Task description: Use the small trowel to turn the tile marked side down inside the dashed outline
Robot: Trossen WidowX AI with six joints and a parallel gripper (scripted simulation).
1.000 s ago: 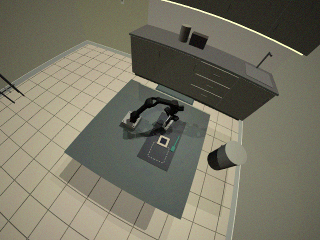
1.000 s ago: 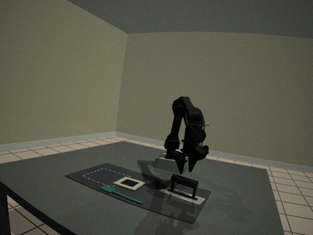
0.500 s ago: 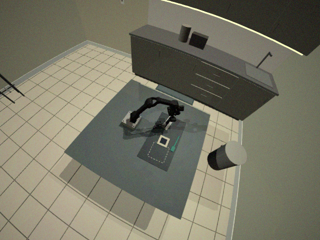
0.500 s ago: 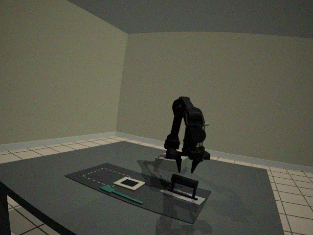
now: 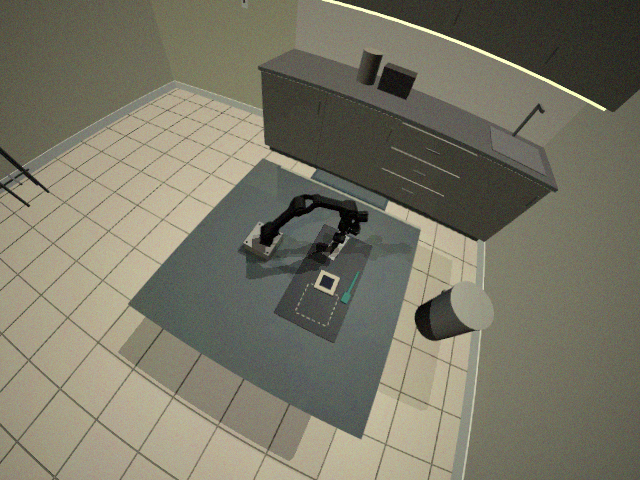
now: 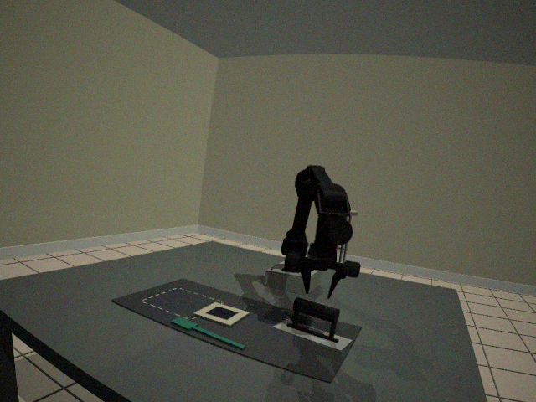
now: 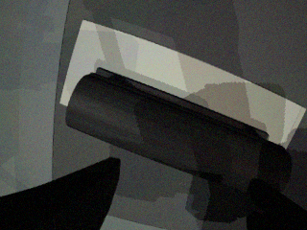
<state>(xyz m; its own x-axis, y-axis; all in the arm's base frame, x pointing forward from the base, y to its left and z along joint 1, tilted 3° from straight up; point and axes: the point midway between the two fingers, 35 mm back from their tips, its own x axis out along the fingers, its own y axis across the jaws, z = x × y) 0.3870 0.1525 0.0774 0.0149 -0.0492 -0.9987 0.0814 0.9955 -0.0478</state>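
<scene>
My gripper tip is 7 cm above the trowel and 2 cm to the left of it. Also, from my gripper tip: tile 25 cm to the right, 10 cm below, 1 cm ahead; then dark mat 21 cm to the right, 13 cm below, 1 cm ahead; then green flat tool 25 cm to the right, 14 cm ahead, 11 cm below.
</scene>
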